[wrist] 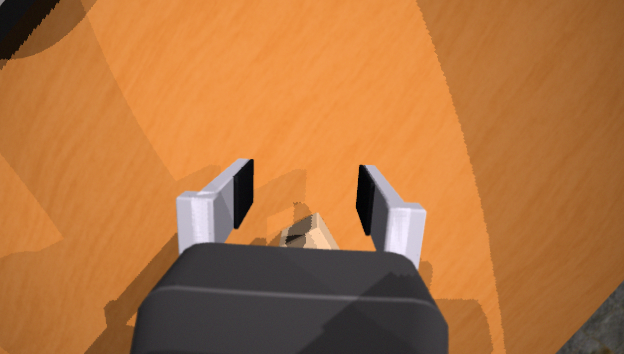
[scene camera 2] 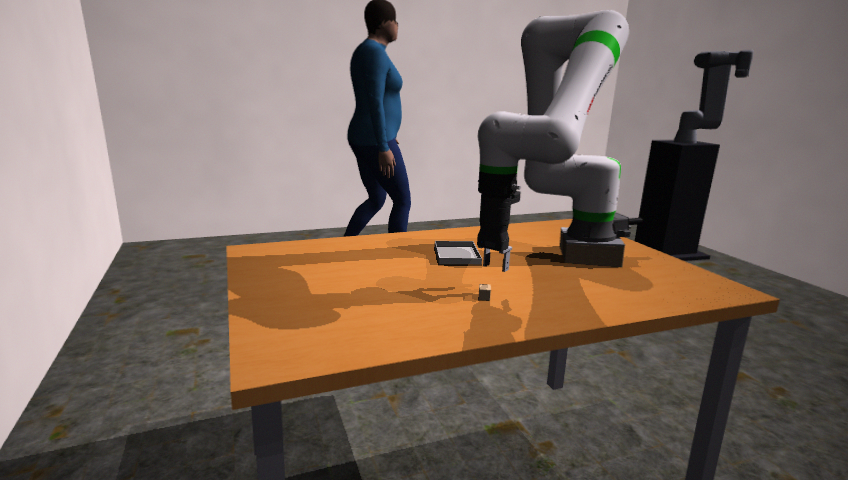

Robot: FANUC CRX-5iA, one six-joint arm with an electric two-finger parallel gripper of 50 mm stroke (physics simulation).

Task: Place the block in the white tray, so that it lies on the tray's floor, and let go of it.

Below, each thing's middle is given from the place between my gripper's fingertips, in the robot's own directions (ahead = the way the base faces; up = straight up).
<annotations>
Right now the tan block point(wrist: 311, 232) is 5 cm below my hand, 4 cm to the left of it and 4 cm ahead of it.
</annotations>
